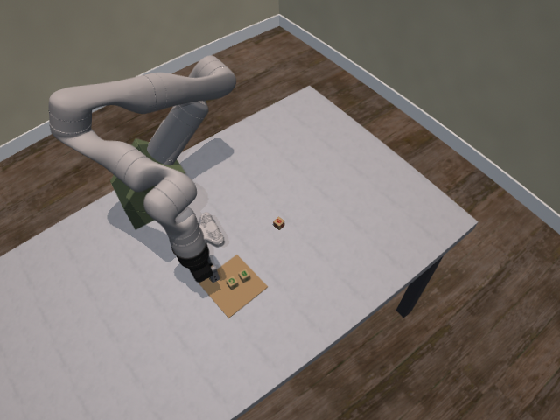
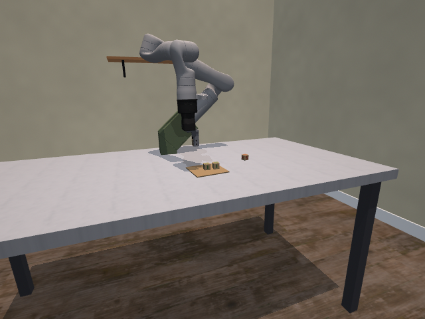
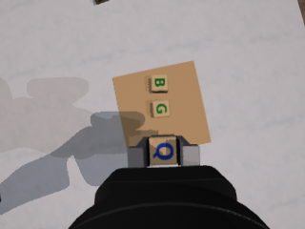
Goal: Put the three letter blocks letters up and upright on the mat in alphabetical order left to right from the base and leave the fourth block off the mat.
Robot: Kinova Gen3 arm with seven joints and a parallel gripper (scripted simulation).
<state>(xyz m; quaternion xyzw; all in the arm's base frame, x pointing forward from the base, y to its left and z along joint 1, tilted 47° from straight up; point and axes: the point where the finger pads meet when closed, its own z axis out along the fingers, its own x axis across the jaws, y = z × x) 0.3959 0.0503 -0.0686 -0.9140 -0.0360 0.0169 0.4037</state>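
Right now the tan mat is 120 mm below my hand and 40 mm to the left of it.
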